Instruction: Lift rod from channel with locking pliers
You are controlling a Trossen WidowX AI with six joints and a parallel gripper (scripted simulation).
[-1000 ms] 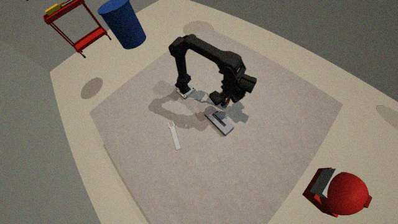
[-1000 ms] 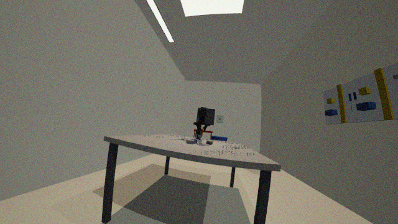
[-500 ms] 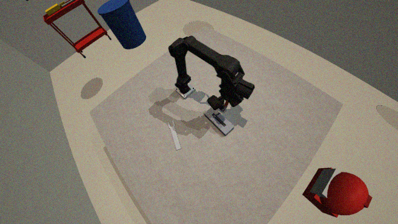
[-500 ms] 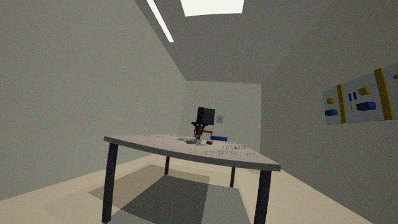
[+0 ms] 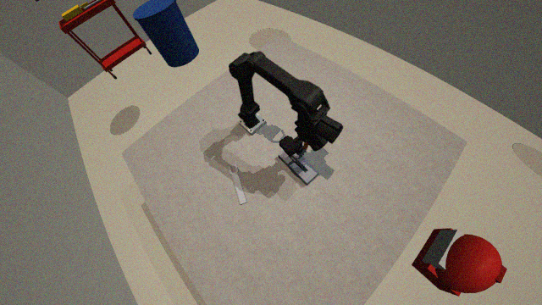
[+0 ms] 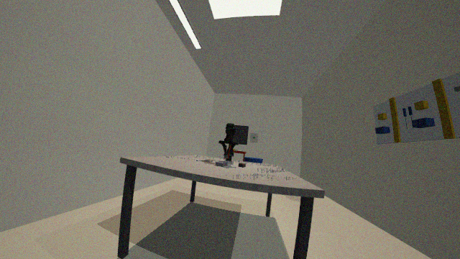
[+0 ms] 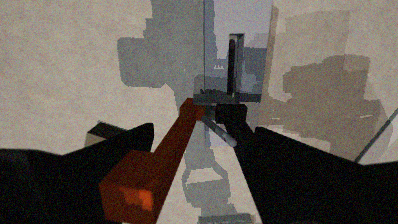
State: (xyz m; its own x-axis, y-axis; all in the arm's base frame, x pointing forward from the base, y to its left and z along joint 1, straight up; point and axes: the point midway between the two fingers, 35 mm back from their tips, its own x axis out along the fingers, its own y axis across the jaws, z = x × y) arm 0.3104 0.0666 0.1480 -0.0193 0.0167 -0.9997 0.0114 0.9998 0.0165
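The grey channel block lies 12 cm below my gripper tip, 4 cm to the right of it and 1 cm ahead of it. The rest, counted from my gripper tip: orange handle 2 cm to the left; grey holster 14 cm to the left, 13 cm below, 10 cm behind; flat fork-ended bar 29 cm to the right, 13 cm below, 12 cm behind.
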